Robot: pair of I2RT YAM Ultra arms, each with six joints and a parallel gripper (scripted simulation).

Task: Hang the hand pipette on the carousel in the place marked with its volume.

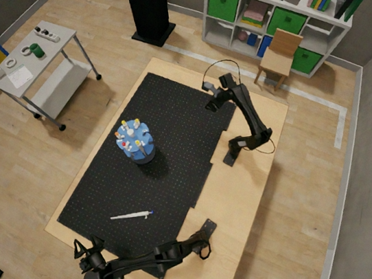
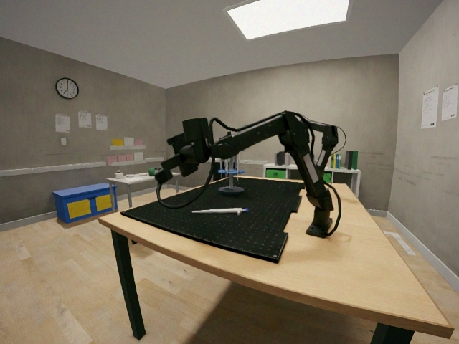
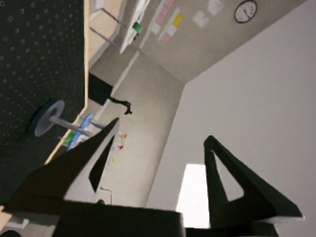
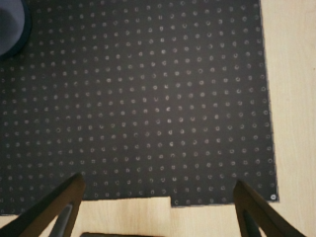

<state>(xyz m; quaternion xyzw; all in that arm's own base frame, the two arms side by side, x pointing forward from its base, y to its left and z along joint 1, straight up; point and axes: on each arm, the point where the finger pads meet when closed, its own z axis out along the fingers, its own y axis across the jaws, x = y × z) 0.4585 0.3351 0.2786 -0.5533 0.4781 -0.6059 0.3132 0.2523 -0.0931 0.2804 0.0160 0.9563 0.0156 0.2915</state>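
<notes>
Right now the white hand pipette is 260 mm below my left hand, 160 mm to the right of it and 110 mm behind it.
</notes>
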